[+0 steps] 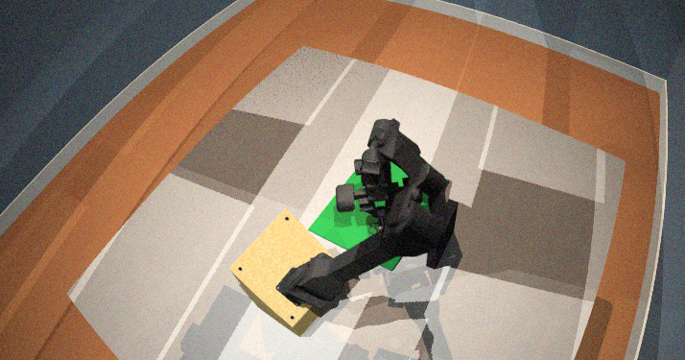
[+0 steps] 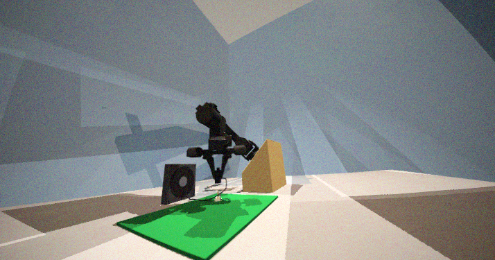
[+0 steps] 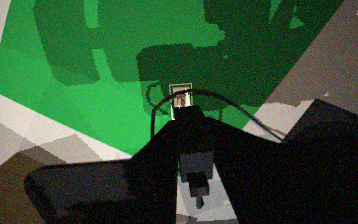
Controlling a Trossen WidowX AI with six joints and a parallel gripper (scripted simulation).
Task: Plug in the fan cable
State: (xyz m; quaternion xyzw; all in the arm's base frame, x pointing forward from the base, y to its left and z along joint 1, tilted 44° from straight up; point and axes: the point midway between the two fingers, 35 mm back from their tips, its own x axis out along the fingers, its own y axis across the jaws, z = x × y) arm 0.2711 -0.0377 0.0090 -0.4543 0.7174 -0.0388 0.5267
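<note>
My gripper tip is now 6 cm above the four-pin header. Also, from my gripper tip: black fan (14 cm to the right, 2 cm ahead, 1 cm below); then fan plug (1 cm behind, 1 cm above); then green board (8 cm below, 6 cm ahead, 4 cm to the left).
</note>
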